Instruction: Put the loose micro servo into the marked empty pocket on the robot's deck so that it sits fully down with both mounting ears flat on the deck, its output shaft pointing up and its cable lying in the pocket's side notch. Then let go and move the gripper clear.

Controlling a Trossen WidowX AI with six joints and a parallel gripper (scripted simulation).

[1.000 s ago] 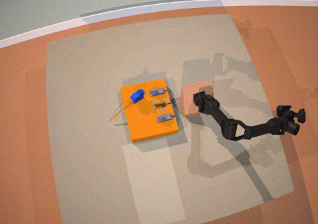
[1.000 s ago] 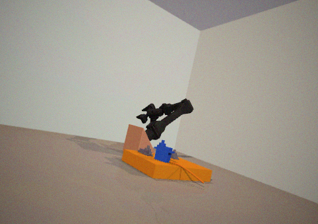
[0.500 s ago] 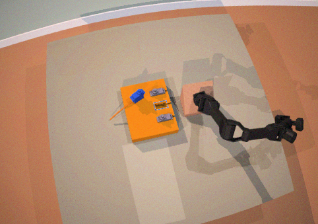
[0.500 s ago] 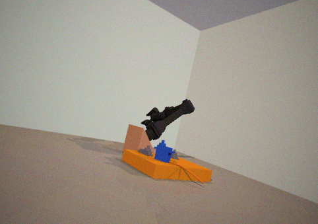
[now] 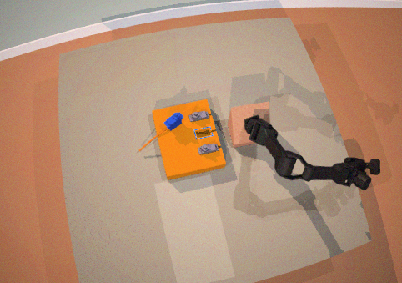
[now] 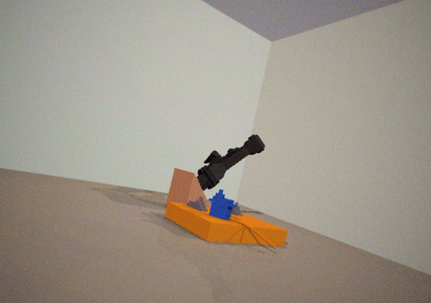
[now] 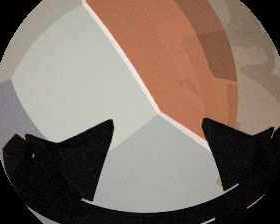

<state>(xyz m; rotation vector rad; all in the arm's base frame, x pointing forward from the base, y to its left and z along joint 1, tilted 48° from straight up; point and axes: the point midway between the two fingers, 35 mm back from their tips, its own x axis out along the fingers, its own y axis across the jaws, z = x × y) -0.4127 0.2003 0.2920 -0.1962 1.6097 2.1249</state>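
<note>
The orange deck lies 740 mm ahead of my gripper tip, 390 mm to the right of it and 140 mm below it.
</note>
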